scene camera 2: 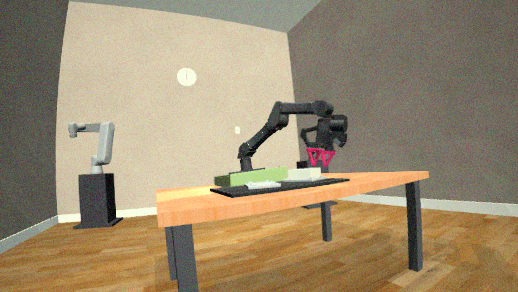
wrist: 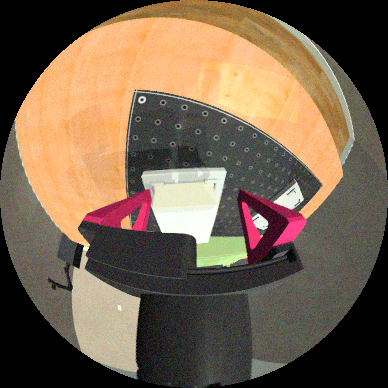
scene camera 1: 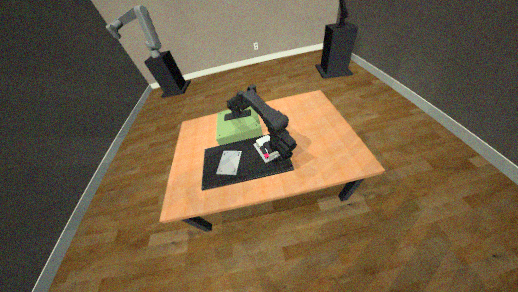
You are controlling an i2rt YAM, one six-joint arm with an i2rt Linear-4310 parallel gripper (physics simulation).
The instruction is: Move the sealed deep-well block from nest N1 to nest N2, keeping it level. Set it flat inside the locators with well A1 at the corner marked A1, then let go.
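Frame: origin at the arm's base, x ahead, y left, z up, level; centimetres.
Where they show: gripper, between the fingertips: (scene camera 2: 319, 166) (wrist: 194, 193) (scene camera 1: 273, 154); arm's base, origin of its link: (scene camera 2: 247, 171) (wrist: 199, 267) (scene camera 1: 237, 115).
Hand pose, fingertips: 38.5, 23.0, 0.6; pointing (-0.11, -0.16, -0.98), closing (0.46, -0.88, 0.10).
Each offset is from my fingertips to the top centre of the thing, as dx, dy, dz. Level surfaces: height alone.
The sealed deep-well block @[-8.5, -3.1, -0.7] (scene camera 1: 262, 140) (scene camera 2: 305, 173) (wrist: 182, 196), white with a cream side, sits in nest N1 @[-8.4, -3.1, -4.3] (scene camera 1: 270, 159) (wrist: 175, 175), a pale plate on the black board. The arm partly hides both in scene camera 1. Nest N2 @[-1.4, -26.5, -4.3] (scene camera 1: 229, 162) (scene camera 2: 262, 185) (wrist: 292, 194) is a pale, empty plate at the other end of the board. My gripper (scene camera 1: 266, 155) (scene camera 2: 320, 166) (wrist: 194, 193) is open, with its pink fingers spread wide. Its fingertips are above the block's level, and the block shows between them in the wrist view. The corner marks are too small to read.
A black board with holes (scene camera 1: 212, 181) (scene camera 2: 232, 193) (wrist: 165, 132) bears both nests on the wooden table @[dz -7.3] (scene camera 1: 330, 130) (scene camera 2: 190, 210) (wrist: 75, 130). A green base block (scene camera 1: 239, 132) (scene camera 2: 255, 176) (wrist: 220, 250) under the arm's foot stands close beside the board.
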